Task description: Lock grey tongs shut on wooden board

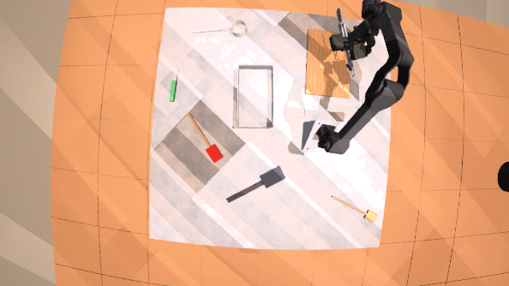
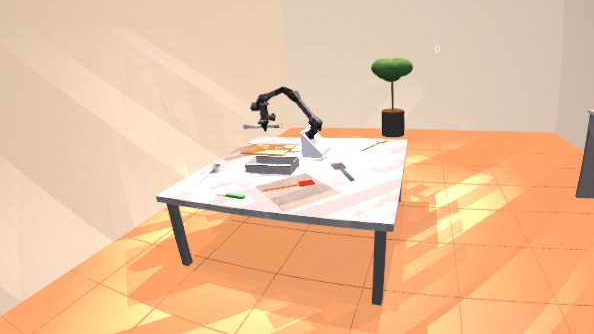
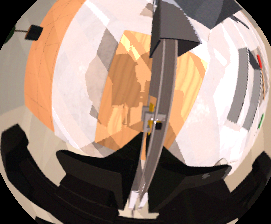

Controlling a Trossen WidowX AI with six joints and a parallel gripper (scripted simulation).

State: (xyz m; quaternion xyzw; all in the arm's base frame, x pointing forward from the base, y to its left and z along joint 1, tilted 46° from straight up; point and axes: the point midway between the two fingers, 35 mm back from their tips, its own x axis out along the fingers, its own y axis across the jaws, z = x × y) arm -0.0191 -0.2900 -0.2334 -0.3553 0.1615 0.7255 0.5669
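The wooden board is 140 mm below my gripper tip. From my gripper tip the other things lie so: grey roasting tin: 350 mm ahead, 260 mm to the left, 120 mm below; then red spatula: 550 mm ahead, 520 mm to the left, 140 mm below; then dark spatula: 250 mm ahead, 690 mm to the left, 140 mm below.
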